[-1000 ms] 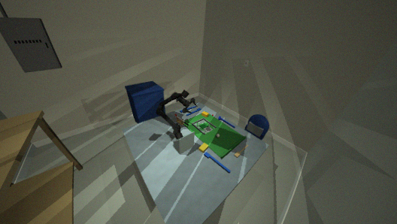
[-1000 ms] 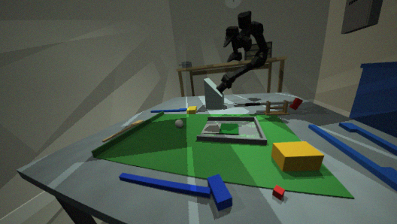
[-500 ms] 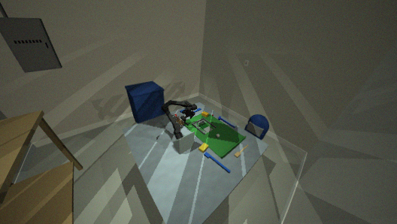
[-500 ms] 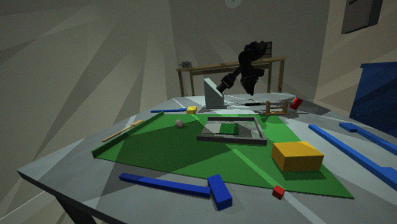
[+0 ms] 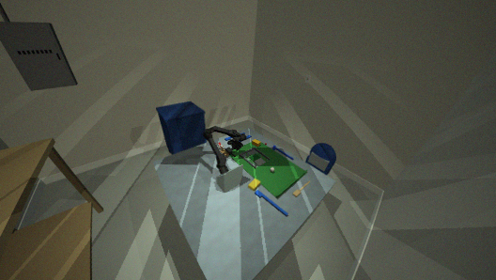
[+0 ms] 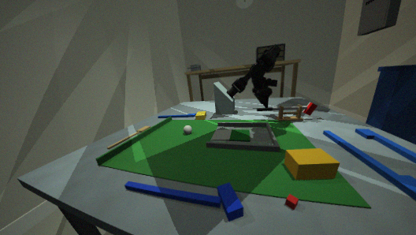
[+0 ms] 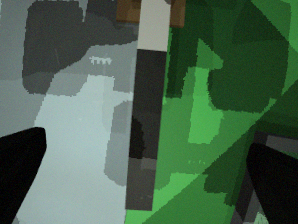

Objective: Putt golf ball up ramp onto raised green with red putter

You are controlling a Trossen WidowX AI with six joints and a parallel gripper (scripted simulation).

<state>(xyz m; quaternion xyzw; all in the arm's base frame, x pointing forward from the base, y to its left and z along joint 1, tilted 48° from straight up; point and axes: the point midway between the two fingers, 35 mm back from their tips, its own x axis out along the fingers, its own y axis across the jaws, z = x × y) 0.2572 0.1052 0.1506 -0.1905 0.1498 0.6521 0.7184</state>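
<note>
The wooden rack lies 130 mm to the left of my gripper tip and 50 mm below it. Round my gripper tip: green mat 220 mm ahead, 260 mm to the right, 80 mm below; then small red cube 490 mm ahead, 60 mm to the right, 80 mm below; then white golf ball 170 mm ahead, 390 mm to the right, 60 mm below.
</note>
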